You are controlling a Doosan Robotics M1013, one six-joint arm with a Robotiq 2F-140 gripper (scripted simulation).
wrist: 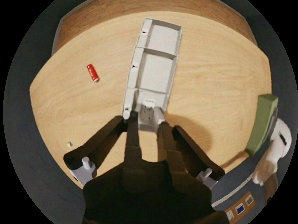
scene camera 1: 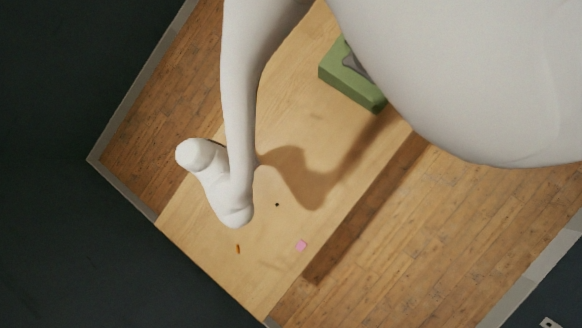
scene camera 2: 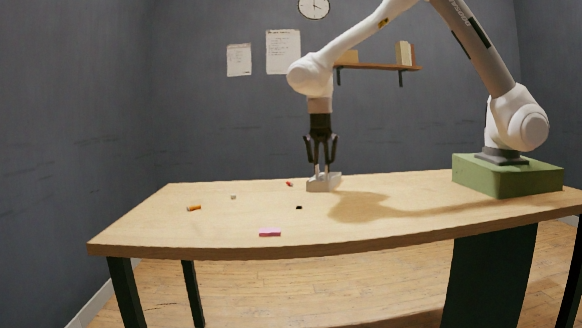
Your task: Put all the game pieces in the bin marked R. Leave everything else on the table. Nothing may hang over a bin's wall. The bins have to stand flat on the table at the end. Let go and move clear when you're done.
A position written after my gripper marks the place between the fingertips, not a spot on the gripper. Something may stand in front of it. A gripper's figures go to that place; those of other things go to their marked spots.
Labels:
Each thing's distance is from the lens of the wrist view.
my gripper (wrist: 147, 111): 21 cm
bin (wrist: 153, 73): 22 cm

